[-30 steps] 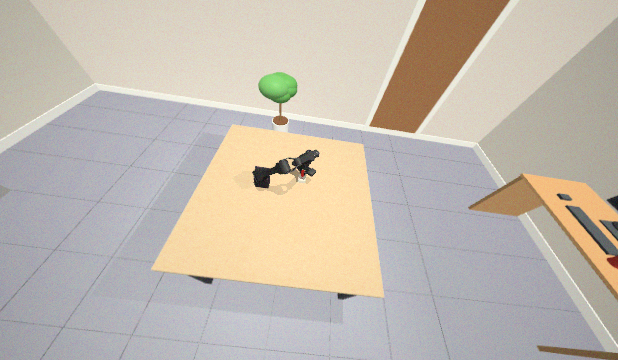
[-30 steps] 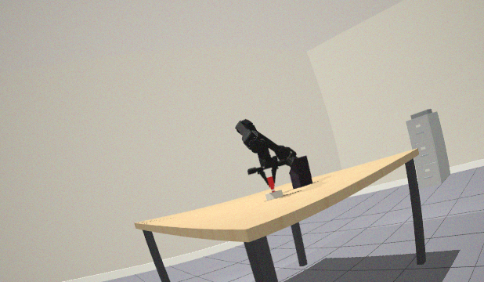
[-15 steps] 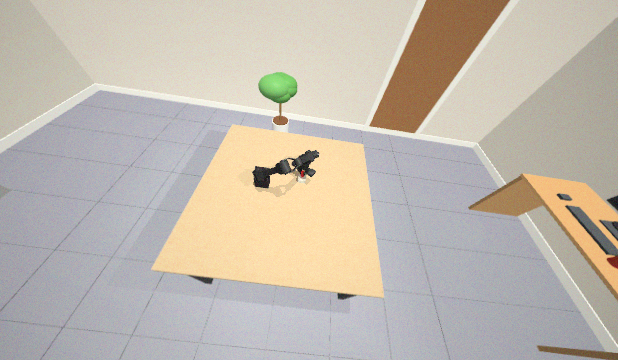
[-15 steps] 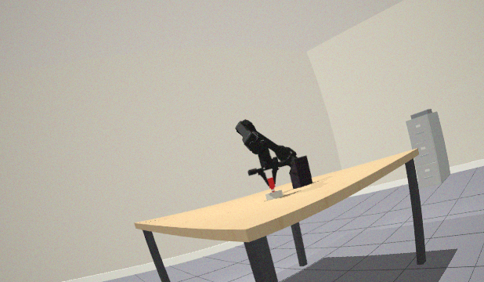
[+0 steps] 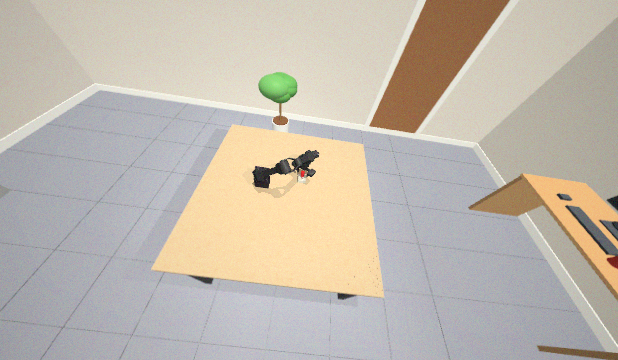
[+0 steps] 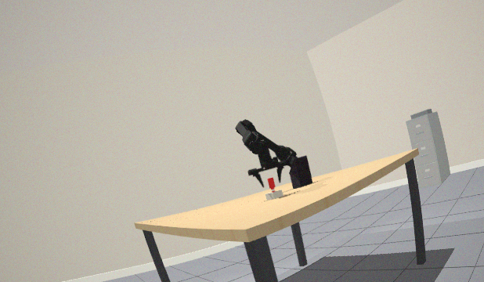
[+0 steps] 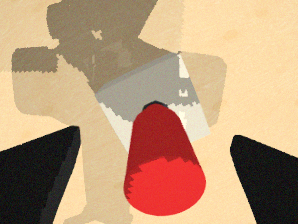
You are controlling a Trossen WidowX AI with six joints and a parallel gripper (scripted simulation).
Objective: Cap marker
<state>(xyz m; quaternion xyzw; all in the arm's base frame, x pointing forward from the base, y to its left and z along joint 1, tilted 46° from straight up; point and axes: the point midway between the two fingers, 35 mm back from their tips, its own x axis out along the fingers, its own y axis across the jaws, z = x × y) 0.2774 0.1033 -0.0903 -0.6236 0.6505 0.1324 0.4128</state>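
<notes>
My gripper tip is now 10 mm below the red cap. Also, from my gripper tip: white holder block 50 mm below.
</notes>
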